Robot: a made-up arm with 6 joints.
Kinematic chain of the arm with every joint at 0, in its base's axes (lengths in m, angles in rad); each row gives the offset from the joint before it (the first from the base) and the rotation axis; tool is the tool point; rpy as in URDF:
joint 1: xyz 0 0 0.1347 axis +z
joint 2: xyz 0 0 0 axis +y
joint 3: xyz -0.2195 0 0.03 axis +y
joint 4: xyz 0.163 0 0.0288 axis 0.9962 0 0.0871
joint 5: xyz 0 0 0 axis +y
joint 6: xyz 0.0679 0 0.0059 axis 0.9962 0 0.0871
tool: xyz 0 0 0 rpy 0 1.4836 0
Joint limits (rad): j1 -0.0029..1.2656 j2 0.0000..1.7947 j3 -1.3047..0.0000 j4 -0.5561..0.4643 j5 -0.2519..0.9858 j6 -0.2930..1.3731
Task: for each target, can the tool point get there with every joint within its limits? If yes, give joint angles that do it. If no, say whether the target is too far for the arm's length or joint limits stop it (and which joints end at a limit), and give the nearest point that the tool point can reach.
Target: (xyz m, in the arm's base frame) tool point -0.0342 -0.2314 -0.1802
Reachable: no: joint limits stop it (at a limit: joint 1, joint 2, joint 3, joint 4) | nearest point 0.0376 -0.0151 0.1186 | short by 0.376 m
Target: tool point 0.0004 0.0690 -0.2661
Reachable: no: joint limits stop it (at a limit: joint 1, joint 2) | nearest point 0.0191 0.0709 0.1085 | short by 0.375 m
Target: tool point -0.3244 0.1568 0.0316
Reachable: no: joint limits stop it (at a limit: joint 1, joint 2, joint 4, joint 5) | nearest point -0.0060 0.0657 0.1370 | short by 0.348 m
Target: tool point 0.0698 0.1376 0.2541
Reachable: yes | joints 1.1180 1.1625 -0.5661 0.3235 -0.1207 0.0180
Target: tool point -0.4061 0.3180 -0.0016
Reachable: no: too far | nearest point 0.0169 0.1385 0.1450 | short by 0.482 m
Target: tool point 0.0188 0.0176 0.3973
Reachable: yes | joints 0.8209 0.5419 -0.9227 0.2638 -0.0983 0.8952
